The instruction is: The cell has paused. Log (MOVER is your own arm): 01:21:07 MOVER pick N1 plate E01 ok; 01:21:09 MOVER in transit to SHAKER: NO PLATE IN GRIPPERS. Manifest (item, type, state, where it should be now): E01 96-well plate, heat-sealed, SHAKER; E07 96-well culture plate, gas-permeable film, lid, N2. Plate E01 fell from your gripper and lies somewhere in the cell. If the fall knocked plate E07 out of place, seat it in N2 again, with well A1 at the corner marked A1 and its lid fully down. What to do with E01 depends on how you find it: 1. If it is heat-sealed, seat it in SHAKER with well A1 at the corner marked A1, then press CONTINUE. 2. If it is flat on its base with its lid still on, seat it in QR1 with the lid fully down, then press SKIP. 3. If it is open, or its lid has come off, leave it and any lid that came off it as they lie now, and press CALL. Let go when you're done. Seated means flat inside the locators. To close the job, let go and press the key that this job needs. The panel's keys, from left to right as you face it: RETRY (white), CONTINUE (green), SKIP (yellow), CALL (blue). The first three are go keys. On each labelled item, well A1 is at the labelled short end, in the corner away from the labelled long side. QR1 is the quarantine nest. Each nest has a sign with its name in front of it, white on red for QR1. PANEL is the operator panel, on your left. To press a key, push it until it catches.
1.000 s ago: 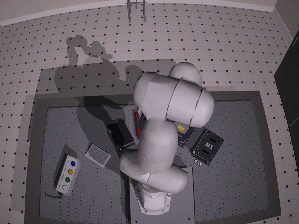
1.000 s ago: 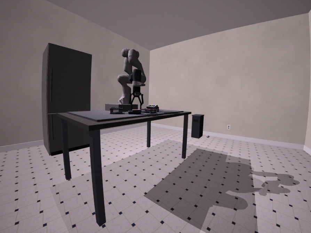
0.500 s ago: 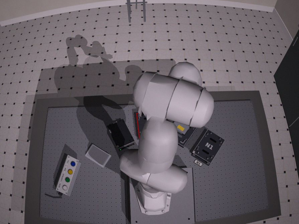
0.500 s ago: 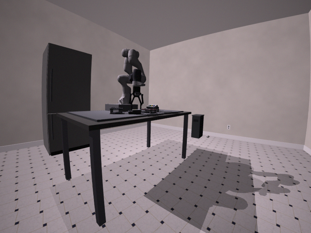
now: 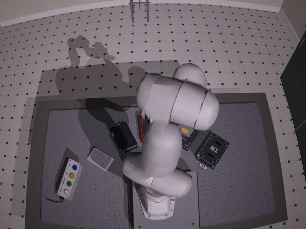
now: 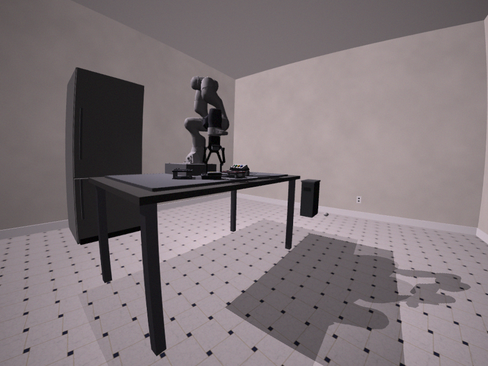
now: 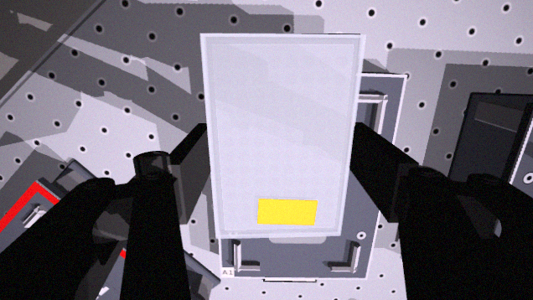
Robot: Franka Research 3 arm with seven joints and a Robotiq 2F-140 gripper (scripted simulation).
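Right now the lidded culture plate is 20 mm below my hand. Also, from my hand: grey N2 nest: 40 mm behind, 10 mm to the left, 50 mm below; then A1 corner mark: 60 mm behind, 100 mm to the left, 30 mm below; then plate E01: 170 mm behind, 480 mm to the left, 50 mm below.
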